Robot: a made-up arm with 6 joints. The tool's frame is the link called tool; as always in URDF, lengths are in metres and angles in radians. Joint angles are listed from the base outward.
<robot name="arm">
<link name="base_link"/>
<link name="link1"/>
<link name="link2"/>
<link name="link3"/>
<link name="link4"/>
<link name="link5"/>
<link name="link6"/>
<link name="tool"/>
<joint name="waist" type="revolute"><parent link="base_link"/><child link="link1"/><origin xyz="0.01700 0.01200 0.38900"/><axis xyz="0 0 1"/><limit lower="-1.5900" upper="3.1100"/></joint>
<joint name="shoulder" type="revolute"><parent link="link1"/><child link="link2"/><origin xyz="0.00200 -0.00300 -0.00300"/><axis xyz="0 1 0"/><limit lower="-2.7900" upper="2.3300"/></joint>
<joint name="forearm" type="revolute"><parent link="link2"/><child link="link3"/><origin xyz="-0.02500 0.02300 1.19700"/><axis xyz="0 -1 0"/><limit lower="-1.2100" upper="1.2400"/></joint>
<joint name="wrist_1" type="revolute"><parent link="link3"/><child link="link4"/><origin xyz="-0.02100 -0.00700 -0.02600"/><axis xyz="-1 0 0"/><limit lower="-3.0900" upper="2.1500"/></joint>
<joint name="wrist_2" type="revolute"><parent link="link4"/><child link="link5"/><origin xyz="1.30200 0.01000 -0.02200"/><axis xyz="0 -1 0"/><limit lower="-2.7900" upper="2.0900"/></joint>
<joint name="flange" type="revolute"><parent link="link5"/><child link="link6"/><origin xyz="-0.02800 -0.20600 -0.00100"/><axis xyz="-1 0 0"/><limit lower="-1.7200" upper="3.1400"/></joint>
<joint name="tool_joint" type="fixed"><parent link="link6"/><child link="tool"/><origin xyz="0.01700 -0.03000 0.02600" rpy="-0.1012 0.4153 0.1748"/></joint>
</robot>
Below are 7 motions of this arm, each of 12 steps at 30 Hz.
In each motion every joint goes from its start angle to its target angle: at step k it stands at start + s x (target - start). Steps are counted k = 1, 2, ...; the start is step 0. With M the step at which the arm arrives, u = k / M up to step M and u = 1 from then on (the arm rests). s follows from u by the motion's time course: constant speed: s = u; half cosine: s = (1 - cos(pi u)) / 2; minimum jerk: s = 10 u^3 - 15 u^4 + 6 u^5.
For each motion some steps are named. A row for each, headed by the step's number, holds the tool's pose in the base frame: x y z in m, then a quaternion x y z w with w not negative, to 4 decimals.
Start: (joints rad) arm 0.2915 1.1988 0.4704 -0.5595 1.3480 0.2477
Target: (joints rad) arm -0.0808 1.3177 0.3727 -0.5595 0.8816 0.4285
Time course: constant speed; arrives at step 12
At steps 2, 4, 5, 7, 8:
2: 1.9087 0.2902 -0.1570 -0.0157 0.0038 -0.0656 0.9977
4: 1.8971 0.1674 -0.2045 -0.0285 0.0612 -0.0859 0.9940
5: 1.8880 0.1069 -0.2279 -0.0335 0.0901 -0.0955 0.9908
7: 1.8632 -0.0120 -0.2741 -0.0409 0.1477 -0.1135 0.9816
8: 1.8476 -0.0702 -0.2969 -0.0433 0.1764 -0.1217 0.9758

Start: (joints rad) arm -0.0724 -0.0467 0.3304 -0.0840 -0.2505 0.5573
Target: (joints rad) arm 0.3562 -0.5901 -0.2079 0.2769 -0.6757 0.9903
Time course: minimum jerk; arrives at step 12
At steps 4, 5, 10, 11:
4: 1.0023 -0.1621 2.0278 -0.3725 0.1996 0.0297 0.9058
5: 0.9222 -0.1075 2.0196 -0.4235 0.2174 0.0464 0.8782
10: 0.5653 0.0286 1.8986 -0.6402 0.2599 0.1048 0.7153
11: 0.5491 0.0311 1.8892 -0.6500 0.2605 0.1068 0.7059

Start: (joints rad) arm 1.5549 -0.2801 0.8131 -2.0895 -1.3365 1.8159
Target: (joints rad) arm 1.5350 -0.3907 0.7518 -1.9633 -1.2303 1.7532
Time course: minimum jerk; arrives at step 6
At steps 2, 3, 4, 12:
2: -0.0713 0.3696 2.6058 0.0468 -0.6320 0.7697 0.0767
3: -0.0648 0.3214 2.6018 0.0340 -0.6268 0.7726 0.0947
4: -0.0586 0.2733 2.5966 0.0221 -0.6216 0.7748 0.1132
12: -0.0545 0.2386 2.5921 0.0139 -0.6178 0.7759 0.1268

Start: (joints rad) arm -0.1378 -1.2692 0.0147 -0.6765 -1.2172 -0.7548
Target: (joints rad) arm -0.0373 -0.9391 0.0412 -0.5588 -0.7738 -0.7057
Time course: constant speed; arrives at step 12
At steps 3, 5, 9, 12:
3: -0.4967 -0.0981 1.9393 0.3502 0.1437 0.4118 0.8289
5: -0.4172 -0.1169 1.9684 0.3586 0.1286 0.4082 0.8296
9: -0.2521 -0.1467 2.0148 0.3720 0.0995 0.3985 0.8324
12: -0.1240 -0.1619 2.0388 0.3789 0.0786 0.3896 0.8358

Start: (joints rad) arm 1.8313 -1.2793 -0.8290 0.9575 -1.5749 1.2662
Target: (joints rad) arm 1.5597 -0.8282 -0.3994 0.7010 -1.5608 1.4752
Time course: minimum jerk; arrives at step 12
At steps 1, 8, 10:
1: 0.1176 0.0225 1.3849 -0.9552 -0.0083 0.1796 0.2349
8: 0.1297 0.2058 1.7176 -0.9591 0.0286 0.2292 0.1639
10: 0.1427 0.2629 1.7807 -0.9579 0.0352 0.2418 0.1508

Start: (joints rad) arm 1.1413 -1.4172 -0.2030 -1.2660 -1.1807 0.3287
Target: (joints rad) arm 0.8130 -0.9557 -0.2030 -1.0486 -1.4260 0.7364
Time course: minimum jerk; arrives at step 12
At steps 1, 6, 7, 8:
1: -0.1474 -0.4717 1.6902 -0.0936 -0.0325 0.9397 0.3273
6: -0.0419 -0.1991 1.7843 -0.2048 0.0441 0.8834 0.4192
7: 0.0091 -0.1212 1.7995 -0.2376 0.0713 0.8646 0.4369
8: 0.0612 -0.0558 1.8074 -0.2655 0.0967 0.8480 0.4483

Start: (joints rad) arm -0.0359 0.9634 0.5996 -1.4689 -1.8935 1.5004
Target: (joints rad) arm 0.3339 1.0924 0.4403 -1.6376 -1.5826 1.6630
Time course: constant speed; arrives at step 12
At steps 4, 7, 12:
4: 2.0953 0.2170 0.2884 -0.0228 0.2145 0.8640 0.4549
7: 2.0302 0.4059 0.1818 -0.0090 0.2202 0.8649 0.4509
12: 1.8720 0.6930 0.0129 0.0074 0.2426 0.8627 0.4437

